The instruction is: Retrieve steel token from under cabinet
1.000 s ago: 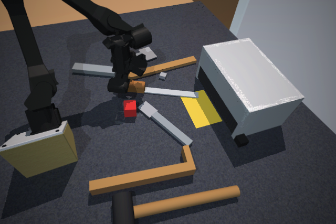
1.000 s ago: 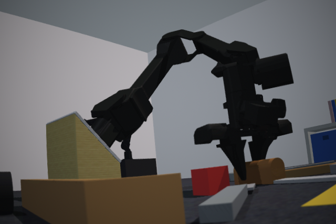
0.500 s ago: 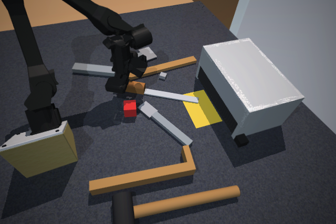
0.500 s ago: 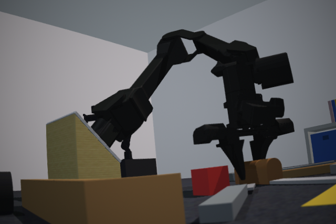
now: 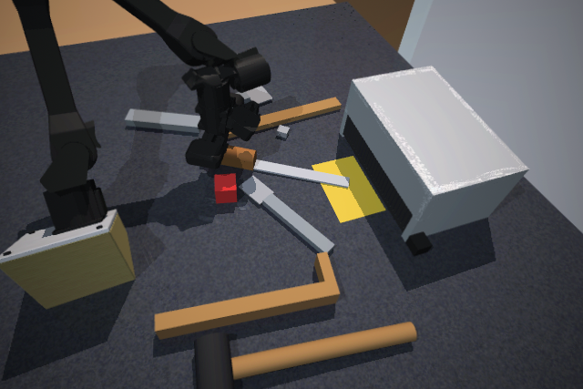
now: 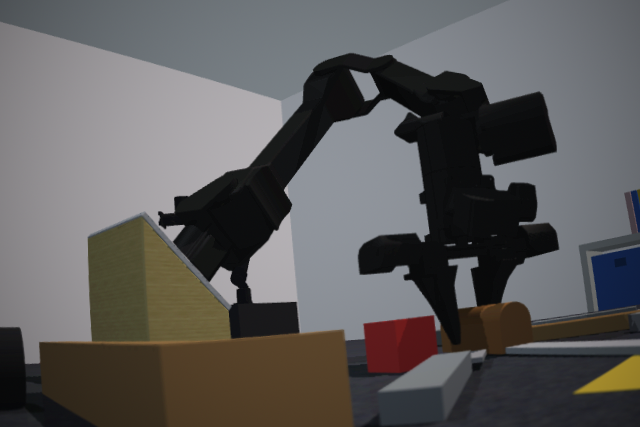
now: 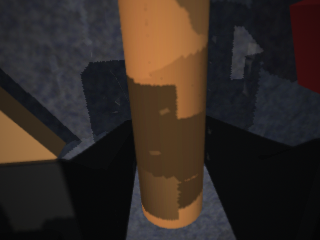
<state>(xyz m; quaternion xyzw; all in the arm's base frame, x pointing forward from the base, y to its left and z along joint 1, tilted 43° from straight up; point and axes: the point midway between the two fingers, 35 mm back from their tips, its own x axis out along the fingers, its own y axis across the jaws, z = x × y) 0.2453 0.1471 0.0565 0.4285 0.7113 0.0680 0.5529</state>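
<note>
Now: gripper tip 90 mm to the left of the red cube, 10 mm below it and 10 mm past it. Round my gripper tip: grey bar: 140 mm to the left, 90 mm behind; small grey cube: 150 mm ahead, 30 mm to the left; wooden strip: 170 mm ahead, 70 mm to the left.
</note>
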